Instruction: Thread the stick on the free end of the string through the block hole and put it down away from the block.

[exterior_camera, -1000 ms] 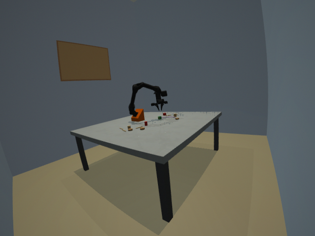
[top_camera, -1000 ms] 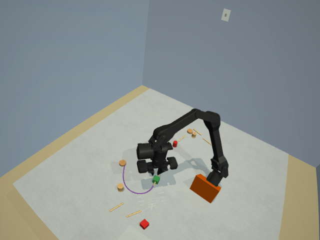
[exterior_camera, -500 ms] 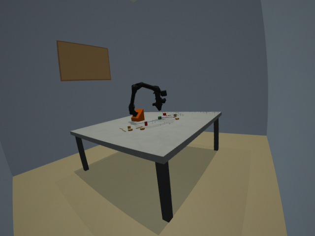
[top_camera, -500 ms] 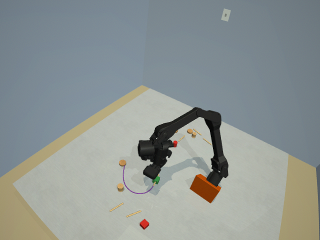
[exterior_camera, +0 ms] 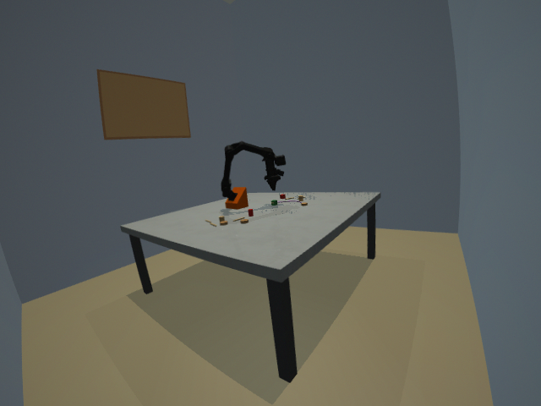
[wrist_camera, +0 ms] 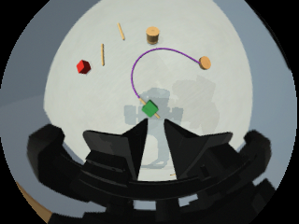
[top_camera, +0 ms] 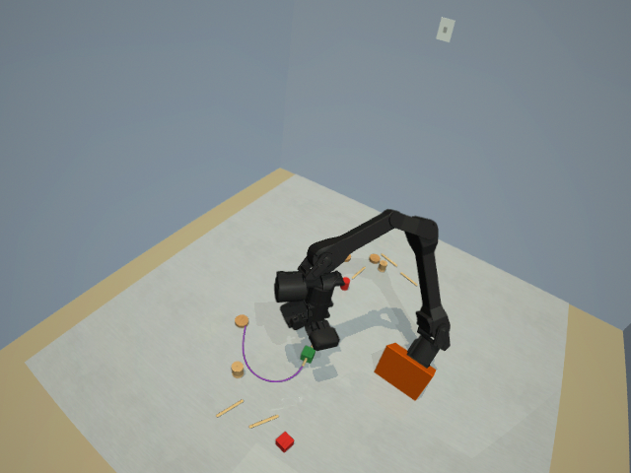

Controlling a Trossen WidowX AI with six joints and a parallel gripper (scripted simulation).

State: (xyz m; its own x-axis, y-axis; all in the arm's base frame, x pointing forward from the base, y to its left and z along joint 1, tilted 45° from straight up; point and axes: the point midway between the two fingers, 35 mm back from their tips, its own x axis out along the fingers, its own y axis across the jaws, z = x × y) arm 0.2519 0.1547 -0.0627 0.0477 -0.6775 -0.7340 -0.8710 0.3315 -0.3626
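The green block is 80 mm below my gripper tip and 10 mm behind it. Round my gripper tip: red cube 220 mm to the left, 130 mm behind, 80 mm below; thin wooden stick 90 mm below, 20 mm to the left, 10 mm behind; red cylinder 280 mm to the right, 80 mm below, 80 mm ahead.
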